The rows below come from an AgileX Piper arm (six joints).
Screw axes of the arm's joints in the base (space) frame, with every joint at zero. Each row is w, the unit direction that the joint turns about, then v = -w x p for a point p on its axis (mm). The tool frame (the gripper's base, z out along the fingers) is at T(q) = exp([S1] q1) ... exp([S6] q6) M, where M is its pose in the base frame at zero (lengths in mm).
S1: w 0 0 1 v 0.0 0.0 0.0
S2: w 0 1 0 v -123.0 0.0 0.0
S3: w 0 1 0 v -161.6 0.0 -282.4
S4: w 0.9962 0 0.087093 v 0.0 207.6 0.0
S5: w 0 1 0 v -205.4 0.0 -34.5
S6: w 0.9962 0 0.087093 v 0.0 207.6 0.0
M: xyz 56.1 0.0 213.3 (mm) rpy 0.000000 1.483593 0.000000 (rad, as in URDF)
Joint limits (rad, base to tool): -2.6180..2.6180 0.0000..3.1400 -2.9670..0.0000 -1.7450..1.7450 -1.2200..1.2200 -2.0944..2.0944
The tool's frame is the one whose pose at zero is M.
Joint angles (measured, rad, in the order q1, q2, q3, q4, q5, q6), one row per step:
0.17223 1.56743 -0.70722 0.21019 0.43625 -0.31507
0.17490 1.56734 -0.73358 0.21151 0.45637 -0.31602
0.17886 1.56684 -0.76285 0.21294 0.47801 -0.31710
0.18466 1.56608 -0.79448 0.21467 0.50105 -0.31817
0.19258 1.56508 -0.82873 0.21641 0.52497 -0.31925
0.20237 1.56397 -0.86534 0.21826 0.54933 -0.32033
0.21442 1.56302 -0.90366 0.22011 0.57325 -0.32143
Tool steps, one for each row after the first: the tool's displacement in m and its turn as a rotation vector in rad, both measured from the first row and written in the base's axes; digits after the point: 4 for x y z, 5 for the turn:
0.0044 0.0019 0.0055 0.00464 -0.00615 0.00569
0.0091 0.0043 0.0118 0.00983 -0.01408 0.01309
0.0138 0.0073 0.0189 0.01564 -0.02315 0.02250
0.0187 0.0109 0.0268 0.02194 -0.03414 0.03437
0.0235 0.0153 0.0355 0.02879 -0.04707 0.04832
0.0282 0.0204 0.0449 0.03604 -0.06189 0.06469

